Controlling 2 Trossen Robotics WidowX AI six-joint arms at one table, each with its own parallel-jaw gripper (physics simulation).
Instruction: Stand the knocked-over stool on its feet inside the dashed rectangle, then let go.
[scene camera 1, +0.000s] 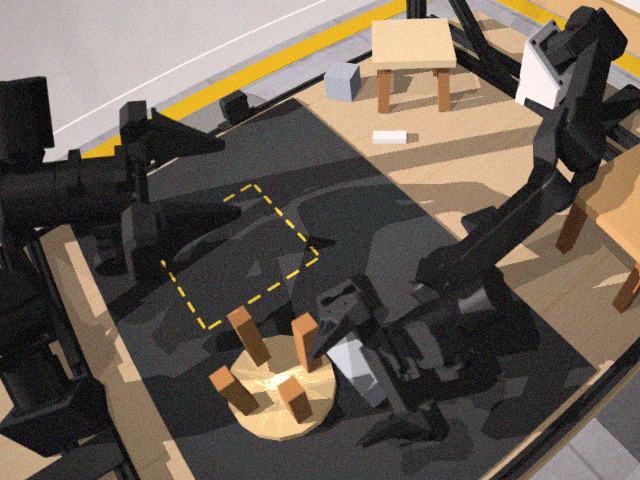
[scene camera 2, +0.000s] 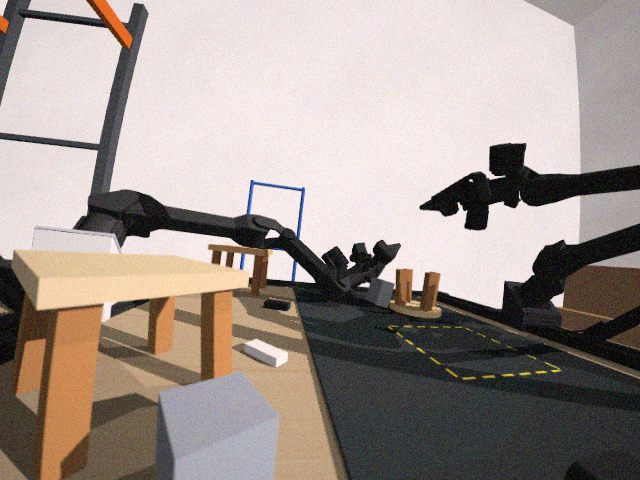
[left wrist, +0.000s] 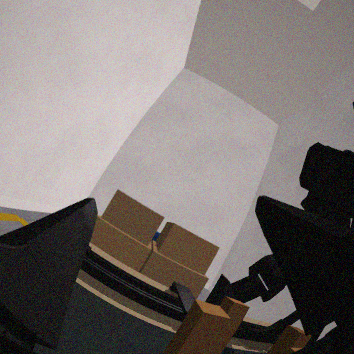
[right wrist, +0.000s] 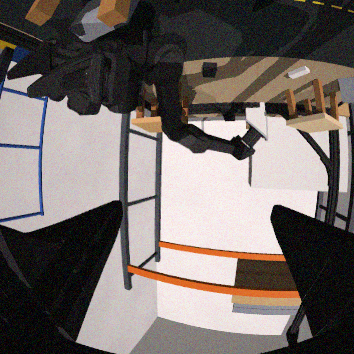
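Seen in the pictures: left gripper, fingertip midpoint: (scene camera 1: 333, 404) (scene camera 2: 394, 251) (left wrist: 177, 205) (right wrist: 15, 82); right gripper, fingertip midpoint: (scene camera 1: 232, 176) (scene camera 2: 425, 203) (right wrist: 199, 211); left arm's base at its link origin: (scene camera 1: 556, 52) (scene camera 2: 88, 250) (right wrist: 256, 130); right arm's base at its link origin: (scene camera 1: 43, 399) (scene camera 2: 531, 297) (left wrist: 231, 295).
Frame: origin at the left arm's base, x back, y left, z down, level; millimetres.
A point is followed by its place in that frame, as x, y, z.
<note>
The round stool (scene camera 1: 321, 383) {-670, 52, 81} (scene camera 2: 416, 308) {-678, -16, 81} is upside down on the dark mat, its seat flat and four legs upward. Its leg tops also show in the left wrist view. The yellow dashed rectangle (scene camera 1: 255, 298) (scene camera 2: 467, 378) is marked on the mat beside it, outside the seat. My left gripper (scene camera 1: 337, 400) {-708, 126, -63} (left wrist: 177, 205) {-708, 126, -63} is open and low, right of the stool in scene camera 1, one finger overlapping a stool leg there; contact is unclear. My right gripper (scene camera 1: 232, 177) {-633, -54, -179} (right wrist: 199, 211) {-633, -54, -179} is open and empty, raised above the rectangle's far left side in scene camera 1, hiding part of its outline.
A pale grey block (scene camera 1: 356, 367) {-643, 89, 24} (scene camera 2: 380, 292) {-609, 50, 54} is tilted beside the stool, partly behind the left gripper. A square stool (scene camera 1: 413, 43) {-152, -199, -15} (scene camera 2: 129, 273) {-159, -274, -15}, a blue-grey block (scene camera 1: 338, 83) {-242, -301, 60} (scene camera 2: 222, 434) {-223, -335, 49} and a small white block (scene camera 1: 389, 136) {-277, -158, 89} (scene camera 2: 265, 352) {-272, -172, 88} stand on the bare wood.
</note>
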